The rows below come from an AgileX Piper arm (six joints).
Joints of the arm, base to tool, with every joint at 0 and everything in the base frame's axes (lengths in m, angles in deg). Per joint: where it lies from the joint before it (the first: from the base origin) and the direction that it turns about. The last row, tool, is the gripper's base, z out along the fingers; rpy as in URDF.
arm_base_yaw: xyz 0 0 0.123 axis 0 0 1
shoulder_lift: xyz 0 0 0 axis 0 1 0
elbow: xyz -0.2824 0 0.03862 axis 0 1 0
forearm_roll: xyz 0.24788 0 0.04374 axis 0.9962 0 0.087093
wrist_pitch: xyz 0 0 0 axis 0 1 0
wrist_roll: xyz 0.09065 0 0.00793 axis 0.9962 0 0.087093
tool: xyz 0 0 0 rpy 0 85 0
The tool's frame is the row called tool.
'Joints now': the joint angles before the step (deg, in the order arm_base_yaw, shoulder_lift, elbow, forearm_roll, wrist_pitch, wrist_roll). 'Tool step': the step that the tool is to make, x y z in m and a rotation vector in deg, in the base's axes. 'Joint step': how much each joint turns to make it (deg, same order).
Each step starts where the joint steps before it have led.
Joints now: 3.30, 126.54, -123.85, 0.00, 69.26, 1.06
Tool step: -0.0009, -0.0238, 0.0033, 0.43, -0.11, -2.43
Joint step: -2.93, -0.46, 0.09, 0.63, 0.25, -0.51
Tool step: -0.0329, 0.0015, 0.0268, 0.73, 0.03, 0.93
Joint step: 0.01, -8.58, 8.67, 1.10, -0.04, -0.95
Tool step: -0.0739, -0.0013, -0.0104, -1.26, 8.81, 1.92
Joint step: 0.00, -14.33, 23.32, -0.56, -0.12, -2.01
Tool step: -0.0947, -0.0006, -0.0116, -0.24, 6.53, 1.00
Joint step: 0.01, -17.00, 23.35, -0.01, 0.20, -1.01
